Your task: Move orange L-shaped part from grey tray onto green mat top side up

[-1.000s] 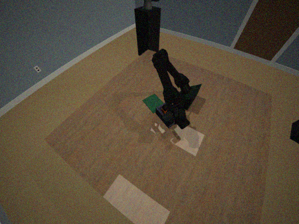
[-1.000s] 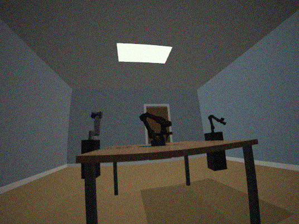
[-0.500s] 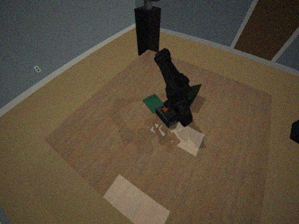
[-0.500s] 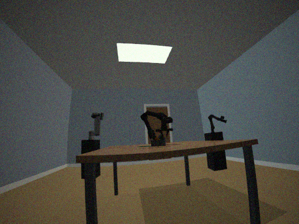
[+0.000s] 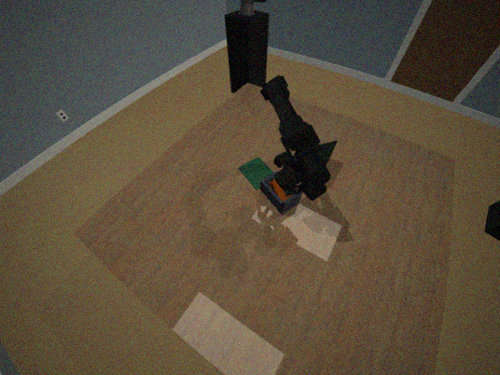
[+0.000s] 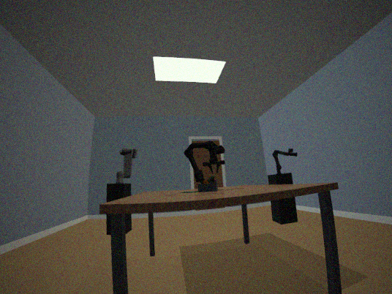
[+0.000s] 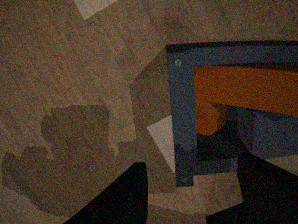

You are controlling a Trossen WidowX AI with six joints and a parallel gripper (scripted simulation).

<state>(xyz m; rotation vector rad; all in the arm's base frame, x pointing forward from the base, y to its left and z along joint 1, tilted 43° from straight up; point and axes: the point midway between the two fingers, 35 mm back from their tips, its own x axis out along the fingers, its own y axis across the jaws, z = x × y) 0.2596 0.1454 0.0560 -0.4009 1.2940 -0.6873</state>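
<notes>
The orange L-shaped part is 100 mm below my gripper tip, 40 mm to the right of it and 20 mm behind it. From my gripper tip the other things lie so: green mat: 220 mm to the right, 160 mm below, 60 mm behind.
</notes>
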